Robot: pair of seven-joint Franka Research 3 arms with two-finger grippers.
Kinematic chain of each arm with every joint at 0, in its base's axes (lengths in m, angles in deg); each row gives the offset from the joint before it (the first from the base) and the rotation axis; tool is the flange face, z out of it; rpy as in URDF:
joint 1: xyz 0 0 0.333 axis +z
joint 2: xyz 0 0 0 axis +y
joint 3: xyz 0 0 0.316 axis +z
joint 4: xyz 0.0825 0 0 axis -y
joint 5: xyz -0.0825 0 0.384 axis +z
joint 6: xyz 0 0 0 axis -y
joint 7: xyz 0.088 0 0 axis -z
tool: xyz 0 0 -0.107 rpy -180 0 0
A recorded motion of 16 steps. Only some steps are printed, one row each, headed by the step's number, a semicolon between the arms.
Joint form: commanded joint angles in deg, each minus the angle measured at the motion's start. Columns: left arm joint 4, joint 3, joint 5, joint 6, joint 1, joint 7, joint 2; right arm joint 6, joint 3, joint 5, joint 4, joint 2, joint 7, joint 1.
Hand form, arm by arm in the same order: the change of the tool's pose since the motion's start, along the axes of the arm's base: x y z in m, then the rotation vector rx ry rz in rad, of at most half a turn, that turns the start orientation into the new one. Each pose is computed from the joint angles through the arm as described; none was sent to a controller.
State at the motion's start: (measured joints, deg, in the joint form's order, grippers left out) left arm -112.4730 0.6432 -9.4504 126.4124 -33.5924 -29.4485 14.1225; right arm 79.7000 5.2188 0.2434 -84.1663 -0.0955 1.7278 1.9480
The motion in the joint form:
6: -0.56 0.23 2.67 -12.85 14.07 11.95 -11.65; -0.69 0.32 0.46 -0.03 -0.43 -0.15 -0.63
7: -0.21 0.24 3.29 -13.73 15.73 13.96 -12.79; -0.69 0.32 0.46 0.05 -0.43 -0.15 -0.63
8: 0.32 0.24 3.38 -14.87 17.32 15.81 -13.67; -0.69 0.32 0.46 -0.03 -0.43 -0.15 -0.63
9: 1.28 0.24 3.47 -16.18 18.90 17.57 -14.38; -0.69 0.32 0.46 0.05 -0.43 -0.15 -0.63
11: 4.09 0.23 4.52 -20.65 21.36 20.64 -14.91; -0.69 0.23 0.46 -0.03 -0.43 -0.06 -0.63
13: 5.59 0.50 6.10 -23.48 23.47 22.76 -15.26; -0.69 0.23 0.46 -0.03 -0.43 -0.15 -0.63
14: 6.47 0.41 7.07 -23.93 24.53 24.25 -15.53; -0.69 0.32 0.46 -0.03 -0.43 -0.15 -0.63
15: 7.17 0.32 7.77 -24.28 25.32 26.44 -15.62; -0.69 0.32 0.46 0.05 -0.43 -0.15 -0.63
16: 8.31 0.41 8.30 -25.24 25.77 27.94 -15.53; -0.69 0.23 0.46 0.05 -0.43 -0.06 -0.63
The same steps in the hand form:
6: 0.0283 0.1455 0.0950 0.0180 -0.0046 -0.0081; -0.0036 -0.0021 0.0028 0.0068 0.0059 -0.0019
7: 0.0309 0.1624 0.1077 0.0212 -0.0208 -0.0198; -0.0036 -0.0021 0.0034 0.0069 0.0046 -0.0018
8: 0.0330 0.1778 0.1189 0.0187 -0.0285 -0.0266; -0.0036 -0.0021 0.0028 0.0068 0.0059 -0.0019
9: 0.0358 0.1928 0.1318 0.0164 -0.0377 -0.0323; -0.0036 -0.0021 0.0034 0.0069 0.0046 -0.0018
11: 0.0391 0.2169 0.1535 0.0321 -0.0264 -0.0563; -0.0035 -0.0029 0.0028 0.0067 0.0059 -0.0050
13: 0.0409 0.2418 0.1650 0.0577 -0.0158 -0.0635; -0.0035 -0.0029 0.0028 0.0068 0.0059 -0.0034
14: 0.0428 0.2524 0.1742 0.0710 -0.0314 -0.0770; -0.0036 -0.0021 0.0028 0.0068 0.0059 -0.0019
15: 0.0444 0.2600 0.1803 0.0802 -0.0424 -0.1059; -0.0036 -0.0021 0.0034 0.0069 0.0046 -0.0018
16: 0.0460 0.2658 0.1875 0.0877 -0.0460 -0.1252; -0.0035 -0.0029 0.0034 0.0068 0.0046 -0.0050

